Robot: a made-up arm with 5 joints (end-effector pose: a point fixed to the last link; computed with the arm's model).
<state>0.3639 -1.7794 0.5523 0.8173 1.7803</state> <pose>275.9 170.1 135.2 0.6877 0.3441 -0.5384 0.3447</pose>
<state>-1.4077 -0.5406 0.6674 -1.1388 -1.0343</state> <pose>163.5 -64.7 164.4 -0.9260 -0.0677 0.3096 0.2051</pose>
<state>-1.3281 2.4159 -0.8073 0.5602 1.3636</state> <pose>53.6 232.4 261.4 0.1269 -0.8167 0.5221 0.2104</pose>
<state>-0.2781 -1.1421 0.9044 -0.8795 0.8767</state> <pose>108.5 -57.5 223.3 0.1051 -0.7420 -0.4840 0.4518</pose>
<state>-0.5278 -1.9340 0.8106 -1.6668 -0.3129</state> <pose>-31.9 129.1 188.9 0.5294 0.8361 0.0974 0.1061</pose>
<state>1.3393 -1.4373 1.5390 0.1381 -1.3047</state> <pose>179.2 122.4 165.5 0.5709 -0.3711 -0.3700 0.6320</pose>
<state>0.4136 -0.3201 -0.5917 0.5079 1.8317</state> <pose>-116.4 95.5 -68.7 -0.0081 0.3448 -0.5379 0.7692</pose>
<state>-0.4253 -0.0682 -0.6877 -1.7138 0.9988</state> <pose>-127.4 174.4 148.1 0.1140 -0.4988 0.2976 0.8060</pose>
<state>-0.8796 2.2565 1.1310 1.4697 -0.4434</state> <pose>-100.0 295.2 184.4 0.2898 -0.3612 0.8745 0.1441</pose>
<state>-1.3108 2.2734 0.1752 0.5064 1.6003</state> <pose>-15.4 221.1 188.0 0.4235 -0.4481 0.5698 0.5434</pose>
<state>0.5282 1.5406 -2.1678 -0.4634 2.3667</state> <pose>-82.4 -120.1 415.9 0.0158 0.8612 0.2409 0.4473</pose>
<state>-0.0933 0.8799 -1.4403 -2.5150 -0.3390</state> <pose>-129.3 -65.5 550.1 0.4323 -0.7751 0.3768 0.2652</pose>
